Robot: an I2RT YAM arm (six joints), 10 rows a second.
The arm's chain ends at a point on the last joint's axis. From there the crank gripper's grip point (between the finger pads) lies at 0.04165 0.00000 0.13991 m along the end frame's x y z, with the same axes.
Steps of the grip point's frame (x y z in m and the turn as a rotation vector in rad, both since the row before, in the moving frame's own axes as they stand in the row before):
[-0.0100 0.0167 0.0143 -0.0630 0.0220 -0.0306]
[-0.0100 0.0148 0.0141 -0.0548 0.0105 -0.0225]
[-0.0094 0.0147 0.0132 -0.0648 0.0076 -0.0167]
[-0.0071 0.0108 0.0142 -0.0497 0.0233 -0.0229]
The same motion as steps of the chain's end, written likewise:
[-0.0132 0.0092 0.0155 -0.0630 0.0220 -0.0306]
[-0.0115 0.0081 0.0147 -0.0548 0.0105 -0.0225]
[-0.0105 0.0064 0.0138 -0.0648 0.0076 -0.0167]
[-0.0104 0.0049 0.0154 -0.0497 0.0233 -0.0229]

